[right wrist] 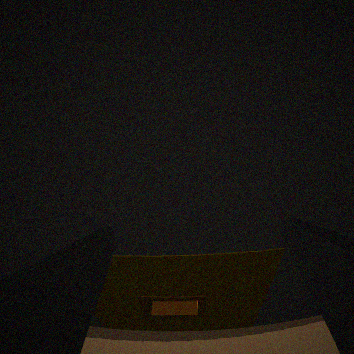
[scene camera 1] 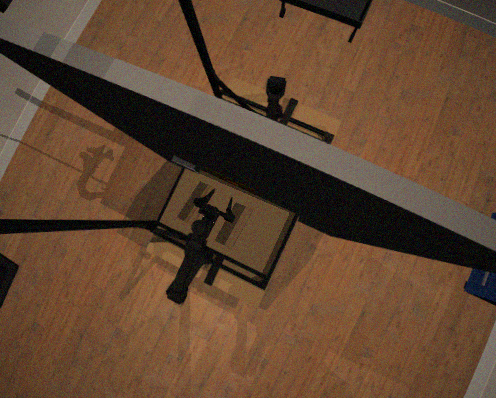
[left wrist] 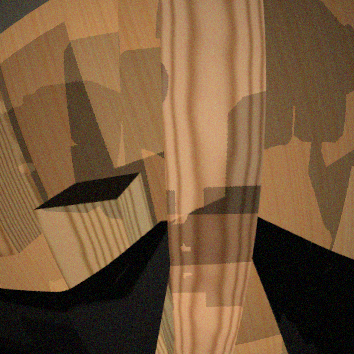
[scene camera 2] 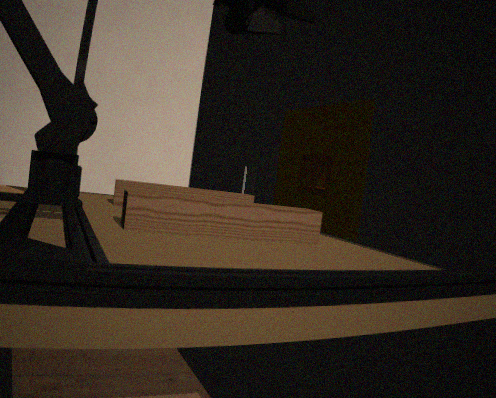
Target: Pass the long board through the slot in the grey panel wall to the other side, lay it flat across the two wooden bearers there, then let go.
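The long board (left wrist: 211, 140) runs up the middle of the left wrist view, lying on a wooden table top. My left gripper (left wrist: 208, 227) is shut on the board, with a dark finger pressed against each long edge. The grey panel wall (scene camera 1: 286, 138) crosses the scene. Its slot (right wrist: 174, 307) sits low in a yellow plate (right wrist: 228, 281) (scene camera 2: 325, 158). Two wooden bearers (scene camera 2: 223, 227) (scene camera 2: 183, 193) lie side by side on the near table (scene camera 2: 246, 253). My right gripper (scene camera 1: 218, 203) is open and empty above the bearers. Its fingers are lost in the dark in the right wrist view.
A pale wooden block (left wrist: 95, 228) with a dark top stands just left of the board. A thin white post (scene camera 2: 244, 179) stands behind the bearers. Black frame rails (scene camera 1: 238, 268) edge the near table. A dark table (scene camera 1: 333, 8) stands at the far top.
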